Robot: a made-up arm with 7 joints. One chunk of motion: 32 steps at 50 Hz.
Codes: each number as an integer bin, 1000 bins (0 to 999) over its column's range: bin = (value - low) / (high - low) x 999, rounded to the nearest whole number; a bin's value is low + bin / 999 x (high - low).
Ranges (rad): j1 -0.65..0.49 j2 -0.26..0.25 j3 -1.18..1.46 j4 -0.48..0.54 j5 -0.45..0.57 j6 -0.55..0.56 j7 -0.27..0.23
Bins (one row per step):
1: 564 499 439 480 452 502 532
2: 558 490 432 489 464 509 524
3: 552 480 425 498 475 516 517
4: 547 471 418 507 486 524 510
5: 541 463 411 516 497 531 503
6: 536 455 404 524 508 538 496
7: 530 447 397 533 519 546 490
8: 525 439 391 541 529 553 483
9: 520 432 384 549 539 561 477
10: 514 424 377 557 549 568 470
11: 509 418 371 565 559 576 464
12: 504 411 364 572 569 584 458
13: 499 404 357 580 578 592 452
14: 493 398 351 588 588 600 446
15: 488 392 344 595 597 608 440
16: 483 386 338 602 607 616 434
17: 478 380 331 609 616 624 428
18: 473 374 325 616 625 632 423
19: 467 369 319 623 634 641 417
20: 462 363 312 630 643 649 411
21: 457 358 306 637 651 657 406
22: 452 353 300 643 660 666 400
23: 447 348 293 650 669 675 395
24: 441 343 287 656 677 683 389
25: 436 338 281 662 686 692 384
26: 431 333 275 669 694 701 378
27: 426 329 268 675 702 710 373
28: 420 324 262 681 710 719 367
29: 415 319 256 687 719 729 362
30: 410 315 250 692 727 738 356
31: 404 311 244 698 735 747 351
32: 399 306 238 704 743 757 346
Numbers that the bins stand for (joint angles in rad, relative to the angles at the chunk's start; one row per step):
1: -0.0064 -0.0053 -0.0199 0.0101 0.0115 0.0078 -0.0037
2: -0.0132 -0.0098 -0.0384 0.0193 0.0238 0.0156 -0.0077
3: -0.0201 -0.0150 -0.0569 0.0285 0.0350 0.0233 -0.0112
4: -0.0258 -0.0195 -0.0754 0.0377 0.0462 0.0322 -0.0147
5: -0.0326 -0.0236 -0.0939 0.0468 0.0574 0.0400 -0.0182
6: -0.0383 -0.0277 -0.1124 0.0550 0.0687 0.0478 -0.0218
7: -0.0452 -0.0318 -0.1309 0.0642 0.0799 0.0567 -0.0248
8: -0.0509 -0.0359 -0.1467 0.0724 0.0901 0.0644 -0.0283
9: -0.0566 -0.0395 -0.1652 0.0805 0.1003 0.0733 -0.0313
10: -0.0635 -0.0435 -0.1837 0.0887 0.1105 0.0811 -0.0348
11: -0.0692 -0.0466 -0.1996 0.0969 0.1208 0.0900 -0.0378
12: -0.0749 -0.0502 -0.2181 0.1040 0.1310 0.0989 -0.0408
13: -0.0806 -0.0538 -0.2366 0.1122 0.1402 0.1078 -0.0438
14: -0.0874 -0.0568 -0.2524 0.1204 0.1504 0.1167 -0.0468
15: -0.0931 -0.0599 -0.2709 0.1275 0.1595 0.1256 -0.0498
16: -0.0988 -0.0629 -0.2868 0.1347 0.1698 0.1344 -0.0528
17: -0.1045 -0.0660 -0.3053 0.1418 0.1789 0.1433 -0.0558
18: -0.1102 -0.0691 -0.3211 0.1489 0.1881 0.1522 -0.0583
19: -0.1171 -0.0716 -0.3370 0.1561 0.1973 0.1622 -0.0613
20: -0.1228 -0.0747 -0.3555 0.1632 0.2065 0.1711 -0.0643
21: -0.1285 -0.0772 -0.3714 0.1704 0.2147 0.1800 -0.0668
22: -0.1342 -0.0798 -0.3872 0.1765 0.2239 0.1900 -0.0698
23: -0.1399 -0.0823 -0.4057 0.1837 0.2331 0.2000 -0.0723
24: -0.1468 -0.0849 -0.4216 0.1898 0.2412 0.2089 -0.0753
25: -0.1525 -0.0874 -0.4374 0.1959 0.2504 0.2189 -0.0778
26: -0.1582 -0.0900 -0.4533 0.2031 0.2586 0.2289 -0.0808
27: -0.1639 -0.0920 -0.4718 0.2092 0.2668 0.2389 -0.0833
28: -0.1707 -0.0946 -0.4876 0.2153 0.2749 0.2489 -0.0863
29: -0.1764 -0.0971 -0.5035 0.2214 0.2841 0.2600 -0.0888
30: -0.1821 -0.0992 -0.5193 0.2265 0.2923 0.2700 -0.0918
31: -0.1890 -0.1012 -0.5352 0.2327 0.3005 0.2800 -0.0943
32: -0.1947 -0.1038 -0.5511 0.2388 0.3086 0.2911 -0.0968

